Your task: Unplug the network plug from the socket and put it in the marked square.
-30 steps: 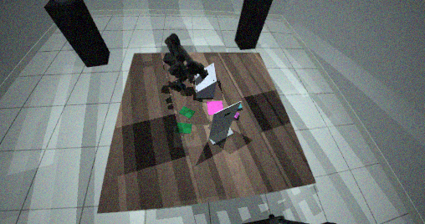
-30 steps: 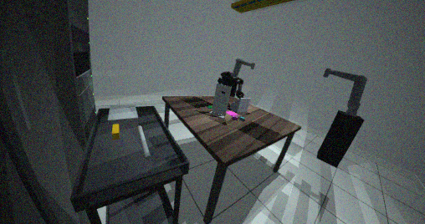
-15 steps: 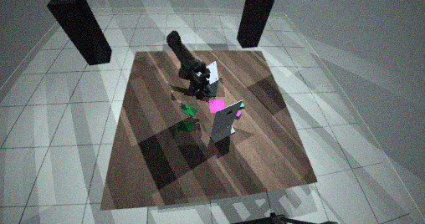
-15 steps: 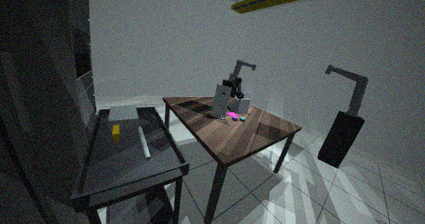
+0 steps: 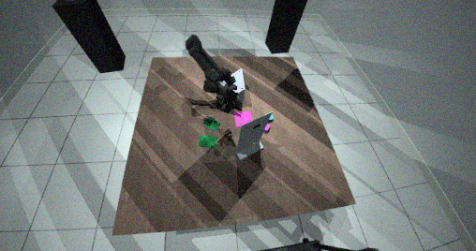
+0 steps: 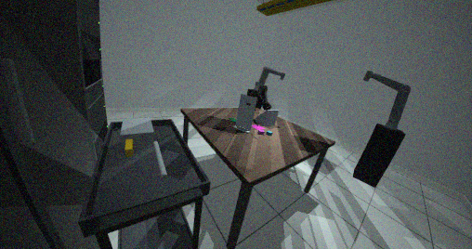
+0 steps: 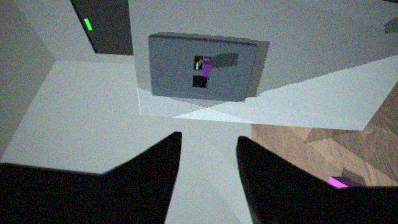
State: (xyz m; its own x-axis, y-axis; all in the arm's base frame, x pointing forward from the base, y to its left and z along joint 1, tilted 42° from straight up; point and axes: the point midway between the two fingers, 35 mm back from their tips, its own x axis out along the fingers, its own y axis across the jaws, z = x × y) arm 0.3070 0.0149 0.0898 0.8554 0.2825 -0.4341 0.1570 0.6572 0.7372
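Right now my gripper tip is 11 cm short of the purple plug and 3 cm to the right of it. Also, from my gripper tip: magenta patch: 25 cm below, 8 cm behind, 6 cm to the left; then grey panel: 13 cm ahead, 10 cm below, 4 cm to the left.
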